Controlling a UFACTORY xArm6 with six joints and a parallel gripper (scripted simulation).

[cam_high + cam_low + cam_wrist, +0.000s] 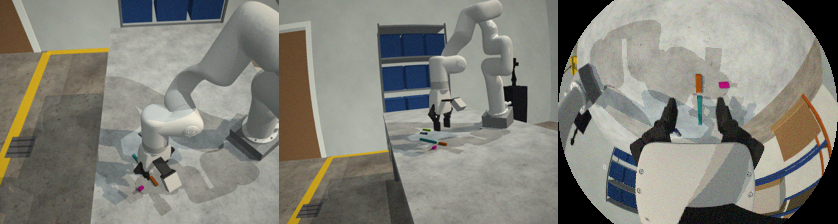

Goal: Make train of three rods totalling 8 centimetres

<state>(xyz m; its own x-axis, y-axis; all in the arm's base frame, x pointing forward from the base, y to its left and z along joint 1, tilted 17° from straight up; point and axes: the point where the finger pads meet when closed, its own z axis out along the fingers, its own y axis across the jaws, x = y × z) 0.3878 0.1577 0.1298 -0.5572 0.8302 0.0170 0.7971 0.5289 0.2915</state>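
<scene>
Right now the orange rod is 80 mm below my hand. From my hand the other things lie so: turquoise rod: 80 mm below, 60 mm to the right, 50 mm ahead; then magenta rod: 80 mm below, 50 mm ahead, 30 mm to the left; then grey rod: 200 mm to the right, 80 mm below, 50 mm ahead.
</scene>
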